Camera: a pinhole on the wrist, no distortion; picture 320 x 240 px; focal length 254.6 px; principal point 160.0 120.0 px. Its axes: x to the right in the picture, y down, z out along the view. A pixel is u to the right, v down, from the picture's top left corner.
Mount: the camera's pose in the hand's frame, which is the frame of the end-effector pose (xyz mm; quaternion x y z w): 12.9 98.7 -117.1 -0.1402 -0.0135 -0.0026 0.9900
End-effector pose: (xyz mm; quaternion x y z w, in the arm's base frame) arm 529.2 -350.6 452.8 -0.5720 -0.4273 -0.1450 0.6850
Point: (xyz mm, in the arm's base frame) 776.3 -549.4 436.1
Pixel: behind the camera
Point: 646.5 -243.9 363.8
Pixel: 195.7 154.2
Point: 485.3 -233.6 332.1
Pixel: 62.9 30.7
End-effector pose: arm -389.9 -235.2 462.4 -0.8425 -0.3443 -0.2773 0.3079
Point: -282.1 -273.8 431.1
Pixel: 196.4 75.0
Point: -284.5 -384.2 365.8
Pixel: outside the picture
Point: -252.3 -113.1 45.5
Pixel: 86.9 82.9
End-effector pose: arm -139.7 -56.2 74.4 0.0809 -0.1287 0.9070 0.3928
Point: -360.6 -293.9 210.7
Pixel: 170.5 195.4
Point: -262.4 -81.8 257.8
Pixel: 258.8 24.2
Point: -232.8 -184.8 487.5
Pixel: 198.7 38.3
